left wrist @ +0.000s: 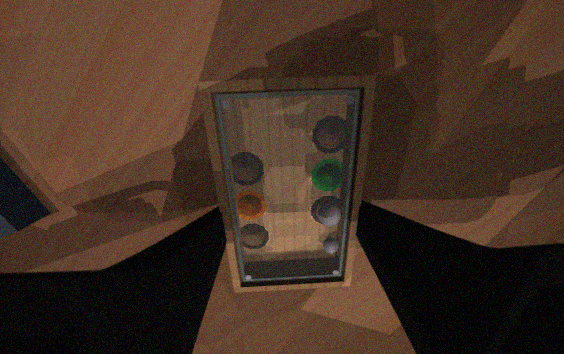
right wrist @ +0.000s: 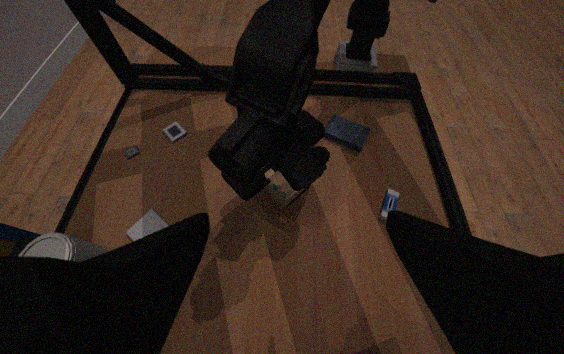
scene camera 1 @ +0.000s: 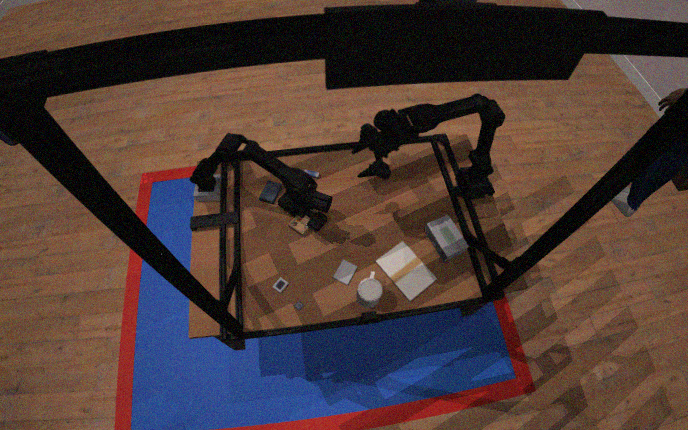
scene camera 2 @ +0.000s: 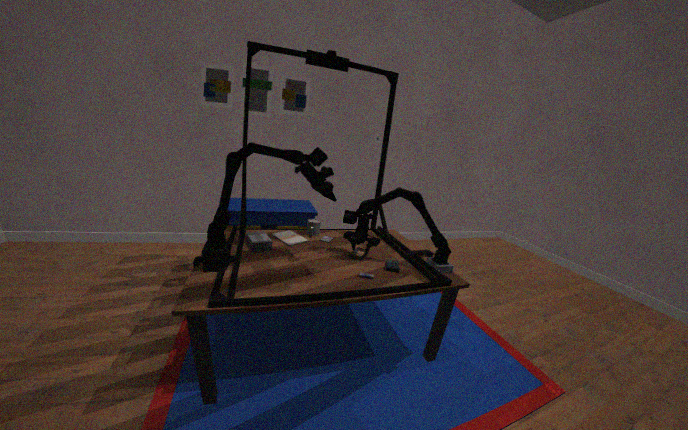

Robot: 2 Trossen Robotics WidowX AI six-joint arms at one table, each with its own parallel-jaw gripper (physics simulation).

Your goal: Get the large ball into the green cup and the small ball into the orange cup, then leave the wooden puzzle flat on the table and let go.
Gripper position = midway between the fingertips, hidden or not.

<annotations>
The left gripper (scene camera 1: 303,222) grips a wooden puzzle (left wrist: 289,155). The right gripper (scene camera 1: 355,164) is open, with nothing in its grasp. A dark blue pad (left wrist: 28,209) rests on the table.
</annotations>
